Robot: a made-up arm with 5 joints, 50 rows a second.
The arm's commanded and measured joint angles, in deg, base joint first. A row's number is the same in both.
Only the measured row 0 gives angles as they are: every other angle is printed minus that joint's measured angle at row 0.
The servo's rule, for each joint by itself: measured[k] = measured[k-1] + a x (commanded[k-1-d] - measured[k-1]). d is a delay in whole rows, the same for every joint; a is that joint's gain. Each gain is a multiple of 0.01, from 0.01 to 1. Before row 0 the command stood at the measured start. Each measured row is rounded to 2 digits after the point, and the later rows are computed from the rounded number. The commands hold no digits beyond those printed.
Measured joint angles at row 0:
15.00, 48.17, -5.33, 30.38, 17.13
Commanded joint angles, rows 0 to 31:
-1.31, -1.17, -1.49, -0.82, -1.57
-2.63, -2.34, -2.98, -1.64, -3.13
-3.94, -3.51, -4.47, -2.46, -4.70
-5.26, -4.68, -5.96, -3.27, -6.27
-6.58, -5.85, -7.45, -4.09, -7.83
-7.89, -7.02, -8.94, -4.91, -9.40
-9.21, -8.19, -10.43, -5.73, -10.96
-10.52, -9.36, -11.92, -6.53, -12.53
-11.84, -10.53, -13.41, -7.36, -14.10
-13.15, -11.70, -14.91, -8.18, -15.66
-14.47, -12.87, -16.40, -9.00, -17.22
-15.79, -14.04, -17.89, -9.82, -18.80
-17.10, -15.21, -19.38, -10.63, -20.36
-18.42, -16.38, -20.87, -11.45, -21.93
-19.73, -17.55, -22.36, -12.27, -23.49
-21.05, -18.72, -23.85, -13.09, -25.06
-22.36, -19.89, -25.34, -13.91, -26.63
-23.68, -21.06, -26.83, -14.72, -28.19
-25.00, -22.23, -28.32, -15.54, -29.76
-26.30, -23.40, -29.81, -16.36, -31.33
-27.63, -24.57, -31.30, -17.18, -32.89
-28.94, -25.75, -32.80, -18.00, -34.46
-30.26, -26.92, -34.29, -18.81, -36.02
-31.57, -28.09, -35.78, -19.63, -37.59
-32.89, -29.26, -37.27, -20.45, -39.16
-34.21, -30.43, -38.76, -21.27, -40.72
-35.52, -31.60, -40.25, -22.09, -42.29
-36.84, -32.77, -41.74, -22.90, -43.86
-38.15, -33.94, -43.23, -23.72, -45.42
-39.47, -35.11, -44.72, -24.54, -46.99
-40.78, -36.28, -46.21, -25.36, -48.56
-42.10, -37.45, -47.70, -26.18, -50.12
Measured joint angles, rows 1 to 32:
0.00, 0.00, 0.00, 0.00, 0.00
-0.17, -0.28, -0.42, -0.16, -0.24
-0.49, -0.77, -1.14, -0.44, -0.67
-0.94, -1.43, -2.07, -0.82, -1.27
-1.50, -2.21, -3.16, -1.29, -2.02
-2.16, -3.08, -4.36, -1.82, -2.89
-2.90, -4.03, -5.64, -2.41, -3.87
-3.72, -5.03, -6.98, -3.04, -4.93
-4.60, -6.07, -8.36, -3.70, -6.07
-5.54, -7.14, -9.77, -4.40, -7.27
-6.53, -8.23, -11.21, -5.12, -8.53
-7.56, -9.34, -12.66, -5.86, -9.83
-8.63, -10.47, -14.12, -6.61, -11.18
-9.73, -11.61, -15.59, -7.37, -12.56
-10.86, -12.75, -17.07, -8.15, -13.97
-12.01, -13.90, -18.55, -8.93, -15.40
-13.19, -15.06, -20.03, -9.72, -16.85
-14.38, -16.22, -21.52, -10.52, -18.32
-15.59, -17.38, -23.01, -11.32, -19.80
-16.81, -18.54, -24.50, -12.12, -21.29
-18.04, -19.71, -25.99, -12.93, -22.80
-19.29, -20.88, -27.48, -13.74, -24.31
-20.54, -22.05, -28.97, -14.55, -25.83
-21.80, -23.22, -30.46, -15.36, -27.36
-23.07, -24.39, -31.95, -16.17, -28.89
-24.35, -25.56, -33.44, -16.98, -30.43
-25.63, -26.73, -34.93, -17.80, -31.97
-26.92, -27.90, -36.42, -18.62, -33.52
-28.21, -29.07, -37.91, -19.43, -35.07
-29.50, -30.24, -39.40, -20.25, -36.62
-30.80, -31.41, -40.89, -21.07, -38.18
-32.10, -32.58, -42.38, -21.89, -39.74
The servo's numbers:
d 1
a 0.13 0.24 0.28 0.19 0.15

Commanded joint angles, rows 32 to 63:
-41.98, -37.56, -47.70, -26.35, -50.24
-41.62, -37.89, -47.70, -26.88, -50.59
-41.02, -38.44, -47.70, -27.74, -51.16
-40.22, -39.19, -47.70, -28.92, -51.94
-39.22, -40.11, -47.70, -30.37, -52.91
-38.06, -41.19, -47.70, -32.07, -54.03
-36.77, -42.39, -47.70, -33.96, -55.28
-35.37, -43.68, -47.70, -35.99, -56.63
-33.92, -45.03, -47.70, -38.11, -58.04
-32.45, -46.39, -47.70, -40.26, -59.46
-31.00, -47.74, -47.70, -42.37, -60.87
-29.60, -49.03, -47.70, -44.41, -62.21
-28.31, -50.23, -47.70, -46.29, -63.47
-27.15, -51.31, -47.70, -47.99, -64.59
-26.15, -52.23, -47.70, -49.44, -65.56
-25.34, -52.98, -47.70, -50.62, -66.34
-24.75, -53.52, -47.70, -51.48, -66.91
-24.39, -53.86, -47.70, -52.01, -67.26
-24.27, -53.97, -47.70, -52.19, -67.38
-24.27, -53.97, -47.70, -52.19, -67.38
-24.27, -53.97, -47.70, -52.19, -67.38
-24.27, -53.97, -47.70, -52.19, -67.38
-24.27, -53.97, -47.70, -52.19, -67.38
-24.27, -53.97, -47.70, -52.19, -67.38
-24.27, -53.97, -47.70, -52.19, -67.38
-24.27, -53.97, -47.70, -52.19, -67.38
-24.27, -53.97, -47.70, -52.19, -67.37
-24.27, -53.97, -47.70, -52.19, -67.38
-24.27, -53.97, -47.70, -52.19, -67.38
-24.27, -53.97, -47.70, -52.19, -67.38
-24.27, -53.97, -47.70, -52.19, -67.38
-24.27, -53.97, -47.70, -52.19, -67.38
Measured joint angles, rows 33 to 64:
-33.40, -33.75, -43.87, -22.71, -41.30
-34.52, -34.66, -44.94, -23.40, -42.64
-35.44, -35.44, -45.71, -24.06, -43.83
-36.17, -36.16, -46.27, -24.76, -44.93
-36.70, -36.89, -46.67, -25.55, -45.98
-37.03, -37.66, -46.96, -26.47, -47.02
-37.16, -38.51, -47.17, -27.53, -48.07
-37.11, -39.44, -47.32, -28.75, -49.15
-36.88, -40.46, -47.43, -30.13, -50.27
-36.50, -41.56, -47.51, -31.65, -51.44
-35.97, -42.72, -47.56, -33.29, -52.64
-35.32, -43.92, -47.60, -35.02, -53.87
-34.58, -45.15, -47.63, -36.80, -55.12
-33.76, -46.37, -47.65, -38.60, -56.37
-32.90, -47.56, -47.66, -40.38, -57.60
-32.02, -48.68, -47.67, -42.10, -58.79
-31.15, -49.71, -47.68, -43.72, -59.92
-30.32, -50.62, -47.69, -45.19, -60.97
-29.55, -51.40, -47.69, -46.49, -61.91
-28.86, -52.02, -47.69, -47.57, -62.73
-28.26, -52.49, -47.69, -48.45, -63.43
-27.74, -52.85, -47.69, -49.16, -64.02
-27.29, -53.12, -47.69, -49.74, -64.52
-26.90, -53.32, -47.69, -50.21, -64.95
-26.56, -53.48, -47.69, -50.59, -65.31
-26.26, -53.60, -47.69, -50.89, -65.62
-26.00, -53.69, -47.69, -51.14, -65.88
-25.78, -53.76, -47.69, -51.34, -66.10
-25.58, -53.81, -47.69, -51.50, -66.29
-25.41, -53.85, -47.69, -51.63, -66.45
-25.26, -53.88, -47.69, -51.74, -66.59
-25.13, -53.90, -47.69, -51.83, -66.71

